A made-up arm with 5 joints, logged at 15 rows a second.
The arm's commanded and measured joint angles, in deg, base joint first. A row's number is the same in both.
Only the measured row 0 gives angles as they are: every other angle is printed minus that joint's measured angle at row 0.
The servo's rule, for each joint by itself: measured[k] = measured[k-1] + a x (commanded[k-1-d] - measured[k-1]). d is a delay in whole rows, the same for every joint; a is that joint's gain. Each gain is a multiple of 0.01, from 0.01 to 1. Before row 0 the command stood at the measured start. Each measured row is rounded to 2 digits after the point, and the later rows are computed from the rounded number. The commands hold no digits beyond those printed.
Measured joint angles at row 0:
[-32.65, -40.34, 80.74, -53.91, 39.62]
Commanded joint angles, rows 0 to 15:
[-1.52, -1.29, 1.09, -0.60, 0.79]
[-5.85, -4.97, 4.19, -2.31, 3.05]
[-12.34, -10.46, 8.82, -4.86, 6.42]
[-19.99, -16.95, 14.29, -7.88, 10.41]
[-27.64, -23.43, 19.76, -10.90, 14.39]
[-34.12, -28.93, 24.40, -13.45, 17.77]
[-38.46, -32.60, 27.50, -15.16, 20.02]
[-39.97, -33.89, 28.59, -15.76, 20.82]
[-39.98, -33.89, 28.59, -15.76, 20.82]
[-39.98, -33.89, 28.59, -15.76, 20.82]
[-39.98, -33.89, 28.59, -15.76, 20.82]
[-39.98, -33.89, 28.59, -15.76, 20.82]
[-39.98, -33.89, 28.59, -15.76, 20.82]
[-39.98, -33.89, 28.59, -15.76, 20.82]
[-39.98, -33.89, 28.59, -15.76, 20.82]
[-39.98, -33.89, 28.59, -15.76, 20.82]
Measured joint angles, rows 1 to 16:
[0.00, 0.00, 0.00, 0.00, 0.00]
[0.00, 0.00, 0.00, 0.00, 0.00]
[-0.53, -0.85, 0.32, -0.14, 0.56]
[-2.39, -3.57, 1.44, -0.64, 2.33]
[-5.87, -8.12, 3.58, -1.61, 5.23]
[-10.81, -13.95, 6.69, -3.05, 8.91]
[-16.70, -20.21, 10.48, -4.86, 12.80]
[-22.80, -25.97, 14.52, -6.84, 16.33]
[-28.28, -30.35, 18.28, -8.75, 18.95]
[-32.37, -32.69, 21.27, -10.36, 20.28]
[-35.03, -33.48, 23.39, -11.60, 20.66]
[-36.76, -33.75, 24.90, -12.56, 20.77]
[-37.89, -33.84, 25.97, -13.30, 20.81]
[-38.62, -33.87, 26.73, -13.87, 20.82]
[-39.10, -33.88, 27.27, -14.30, 20.82]
[-39.41, -33.89, 27.65, -14.64, 20.82]
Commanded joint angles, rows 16 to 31:
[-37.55, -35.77, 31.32, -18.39, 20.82]
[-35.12, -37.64, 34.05, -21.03, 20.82]
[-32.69, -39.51, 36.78, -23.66, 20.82]
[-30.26, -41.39, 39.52, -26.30, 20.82]
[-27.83, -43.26, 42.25, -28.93, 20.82]
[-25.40, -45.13, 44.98, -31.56, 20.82]
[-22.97, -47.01, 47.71, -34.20, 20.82]
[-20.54, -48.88, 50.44, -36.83, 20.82]
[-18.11, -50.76, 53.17, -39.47, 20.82]
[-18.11, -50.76, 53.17, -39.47, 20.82]
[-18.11, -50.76, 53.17, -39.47, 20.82]
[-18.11, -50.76, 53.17, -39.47, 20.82]
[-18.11, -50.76, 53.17, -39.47, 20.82]
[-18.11, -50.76, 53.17, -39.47, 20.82]
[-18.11, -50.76, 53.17, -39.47, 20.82]
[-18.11, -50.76, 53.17, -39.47, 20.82]
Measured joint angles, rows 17 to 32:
[-39.61, -33.89, 27.92, -14.90, 20.82]
[-39.74, -33.89, 28.11, -15.10, 20.82]
[-38.97, -35.13, 29.04, -15.86, 20.82]
[-37.62, -36.79, 30.49, -17.05, 20.82]
[-35.89, -38.59, 32.31, -18.57, 20.82]
[-33.92, -40.44, 34.40, -20.35, 20.82]
[-31.79, -42.30, 36.68, -22.32, 20.82]
[-29.55, -44.17, 39.09, -24.45, 20.82]
[-27.25, -46.04, 41.59, -26.69, 20.82]
[-24.90, -47.91, 44.16, -29.02, 20.82]
[-22.52, -49.79, 46.77, -31.42, 20.82]
[-20.98, -50.43, 48.63, -33.27, 20.82]
[-19.98, -50.65, 49.95, -34.70, 20.82]
[-19.33, -50.72, 50.88, -35.80, 20.82]
[-18.90, -50.75, 51.54, -36.64, 20.82]
[-18.62, -50.76, 52.01, -37.29, 20.82]

